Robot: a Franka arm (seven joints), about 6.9 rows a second.
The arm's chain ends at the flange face. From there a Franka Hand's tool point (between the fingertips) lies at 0.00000 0.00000 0.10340 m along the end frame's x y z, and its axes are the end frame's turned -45 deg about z.
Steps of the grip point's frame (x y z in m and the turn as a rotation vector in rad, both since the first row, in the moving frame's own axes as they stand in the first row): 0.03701 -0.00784 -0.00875 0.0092 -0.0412 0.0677; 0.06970 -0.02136 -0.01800 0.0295 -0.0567 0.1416; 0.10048 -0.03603 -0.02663 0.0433 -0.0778 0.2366; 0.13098 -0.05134 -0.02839 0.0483 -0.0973 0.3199; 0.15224 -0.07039 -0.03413 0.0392 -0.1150 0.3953; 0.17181 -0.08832 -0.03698 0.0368 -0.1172 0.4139
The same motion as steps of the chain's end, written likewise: 0.02439 -0.03393 -0.00866 -0.0226 -0.0356 0.0677; 0.04060 -0.06592 -0.01779 -0.0192 -0.0610 0.1416; 0.05463 -0.09798 -0.02622 -0.0244 -0.0856 0.2366; 0.06733 -0.13075 -0.02779 -0.0346 -0.1030 0.3199; 0.06991 -0.16061 -0.03338 -0.0536 -0.1090 0.3953; 0.07115 -0.18734 -0.03621 -0.0569 -0.1089 0.4139
